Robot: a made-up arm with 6 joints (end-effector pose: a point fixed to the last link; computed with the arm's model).
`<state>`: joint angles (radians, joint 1 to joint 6).
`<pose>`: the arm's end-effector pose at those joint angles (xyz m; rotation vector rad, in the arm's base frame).
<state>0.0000 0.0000 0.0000 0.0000 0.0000 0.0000</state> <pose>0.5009 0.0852 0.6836 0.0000 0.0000 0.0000</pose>
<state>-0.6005 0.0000 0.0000 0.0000 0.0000 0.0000</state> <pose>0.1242 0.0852 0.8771 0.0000 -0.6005 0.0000</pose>
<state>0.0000 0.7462 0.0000 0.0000 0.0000 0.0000</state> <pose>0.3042 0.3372 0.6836 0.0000 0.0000 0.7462</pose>
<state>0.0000 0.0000 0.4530 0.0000 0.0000 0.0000</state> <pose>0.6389 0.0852 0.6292 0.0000 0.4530 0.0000</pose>
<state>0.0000 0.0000 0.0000 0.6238 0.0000 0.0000</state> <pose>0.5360 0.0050 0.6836 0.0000 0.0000 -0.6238</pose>
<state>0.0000 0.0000 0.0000 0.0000 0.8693 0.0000</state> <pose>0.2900 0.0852 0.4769 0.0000 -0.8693 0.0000</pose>
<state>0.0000 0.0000 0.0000 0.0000 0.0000 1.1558</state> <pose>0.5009 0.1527 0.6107 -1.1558 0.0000 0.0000</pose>
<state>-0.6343 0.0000 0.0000 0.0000 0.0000 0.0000</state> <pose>0.1003 0.0852 0.8809 0.0000 -0.6343 0.0000</pose>
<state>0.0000 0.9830 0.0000 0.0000 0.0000 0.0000</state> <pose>0.2094 0.3791 0.6836 0.0000 0.0000 0.9830</pose>
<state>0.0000 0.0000 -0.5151 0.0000 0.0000 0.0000</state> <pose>0.3337 0.0852 0.6654 0.0000 -0.5151 0.0000</pose>
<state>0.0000 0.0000 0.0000 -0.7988 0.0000 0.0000</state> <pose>0.4008 0.1331 0.6836 0.0000 0.0000 0.7988</pose>
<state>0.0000 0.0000 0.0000 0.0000 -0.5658 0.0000</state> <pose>0.6963 0.0852 0.6949 0.0000 0.5658 0.0000</pose>
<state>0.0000 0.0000 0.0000 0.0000 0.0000 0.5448</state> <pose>0.5009 0.1277 0.6594 -0.5448 0.0000 0.0000</pose>
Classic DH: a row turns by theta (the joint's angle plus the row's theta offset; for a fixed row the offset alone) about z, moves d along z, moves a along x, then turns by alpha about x. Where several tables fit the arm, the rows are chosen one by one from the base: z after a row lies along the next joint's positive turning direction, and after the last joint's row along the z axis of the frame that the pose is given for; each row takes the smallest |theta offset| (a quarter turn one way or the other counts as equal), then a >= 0, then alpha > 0; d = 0 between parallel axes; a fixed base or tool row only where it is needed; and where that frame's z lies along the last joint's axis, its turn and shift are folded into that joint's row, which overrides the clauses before.
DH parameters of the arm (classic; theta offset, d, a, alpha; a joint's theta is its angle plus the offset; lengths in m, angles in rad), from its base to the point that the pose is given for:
base (fixed): 0 0.1721 0 -1.5708
joint 1: 0 -0.0401 0.0806 1.5708
joint 2: 0 0.185 0.3713 -1.5708
joint 3: 0 0.0307 -0.0578 -1.5708
joint 4: 0 0.004 0.224 -1.5708
joint 5: 1.5708 -0.0725 0.2423 -1.5708
joint 6: 1.5708 0.1172 0.0221 1.5708
tool (fixed): -1.5708 0.0882 0 0

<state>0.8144 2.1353 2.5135 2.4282 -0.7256 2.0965</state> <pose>0.0468 0.6150 0.2847 2.4543 0.2784 0.5527</pose>
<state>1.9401 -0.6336 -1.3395 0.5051 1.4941 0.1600</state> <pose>-0.1358 -0.1574 -0.3566 -1.0363 -1.0174 0.1403</pose>
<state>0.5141 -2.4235 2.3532 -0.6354 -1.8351 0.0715</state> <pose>0.1962 -0.4762 -0.0242 2.7042 0.6680 1.0042</pose>
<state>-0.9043 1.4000 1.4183 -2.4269 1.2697 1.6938</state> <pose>-0.1188 0.2344 0.5513 0.0163 -0.3702 1.8502</pose>
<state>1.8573 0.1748 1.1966 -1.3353 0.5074 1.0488</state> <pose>0.2842 0.0978 -0.4500 1.1431 1.6631 0.7604</pose>
